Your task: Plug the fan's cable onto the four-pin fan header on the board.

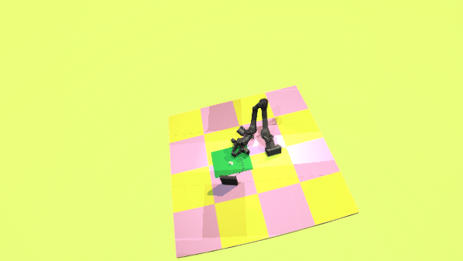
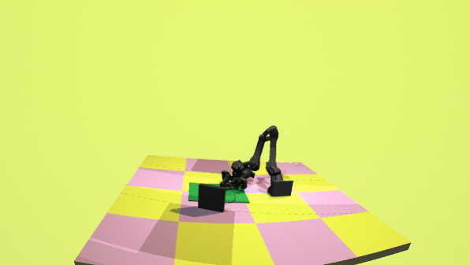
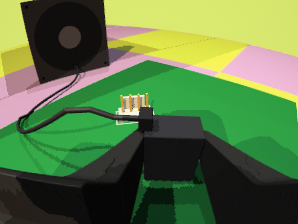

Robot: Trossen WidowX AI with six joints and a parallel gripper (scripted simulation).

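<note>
The dark fan plug is 10 mm below my gripper tip. Also, from my gripper tip: black fan: 210 mm to the left, 90 mm ahead, 30 mm above; pale four-pin header: 60 mm to the left, 40 mm ahead, 30 mm below; green board: 50 mm below, 30 mm to the left, 30 mm ahead.
</note>
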